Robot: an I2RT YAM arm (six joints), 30 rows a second.
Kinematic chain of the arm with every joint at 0, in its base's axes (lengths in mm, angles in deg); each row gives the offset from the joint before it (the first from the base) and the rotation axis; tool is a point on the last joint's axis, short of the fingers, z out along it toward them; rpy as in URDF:
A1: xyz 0 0 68 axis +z
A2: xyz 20 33.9 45.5 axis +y
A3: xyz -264 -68.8 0 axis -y
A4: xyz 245 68.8 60 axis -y
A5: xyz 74 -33.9 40.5 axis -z
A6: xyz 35.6 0 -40.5 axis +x
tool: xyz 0 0 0 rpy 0 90 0
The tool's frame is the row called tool.
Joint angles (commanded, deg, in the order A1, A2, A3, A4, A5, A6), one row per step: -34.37, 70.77, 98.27, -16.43, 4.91, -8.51; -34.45, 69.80, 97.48, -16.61, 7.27, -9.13; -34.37, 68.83, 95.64, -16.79, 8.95, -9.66; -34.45, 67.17, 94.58, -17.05, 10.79, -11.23; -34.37, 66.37, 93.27, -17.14, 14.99, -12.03; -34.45, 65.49, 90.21, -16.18, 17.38, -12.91; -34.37, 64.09, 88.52, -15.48, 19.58, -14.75; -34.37, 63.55, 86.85, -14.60, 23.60, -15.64; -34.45, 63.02, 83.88, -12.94, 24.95, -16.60; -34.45, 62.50, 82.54, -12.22, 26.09, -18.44; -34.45, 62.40, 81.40, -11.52, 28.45, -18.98; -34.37, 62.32, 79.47, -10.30, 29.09, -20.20
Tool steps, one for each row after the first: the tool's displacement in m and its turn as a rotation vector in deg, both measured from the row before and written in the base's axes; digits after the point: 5 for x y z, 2 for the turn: -0.00504, 0.00130, -0.00094, -0.09, 0.14, -2.51; -0.00159, 0.00022, -0.00646, 0.46, 1.05, -1.67; -0.00835, 0.00398, -0.00027, -1.03, 0.62, -2.16; -0.00315, -0.00056, -0.00437, 0.41, 0.66, -4.19; 0.00097, -0.00275, -0.01139, 0.45, 1.47, -2.57; -0.00516, 0.00232, -0.00305, -1.05, 0.93, -2.36; -0.00134, -0.00190, -0.00564, 0.16, 0.59, -4.10; 0.00266, -0.00311, -0.01129, 0.11, 1.35, -1.54; -0.00067, -0.00031, -0.00431, -0.72, 1.58, -1.36; 0.00052, -0.00194, -0.00475, 0.20, 0.58, -2.40; 0.00323, -0.00227, -0.00826, -0.12, 1.56, -0.69
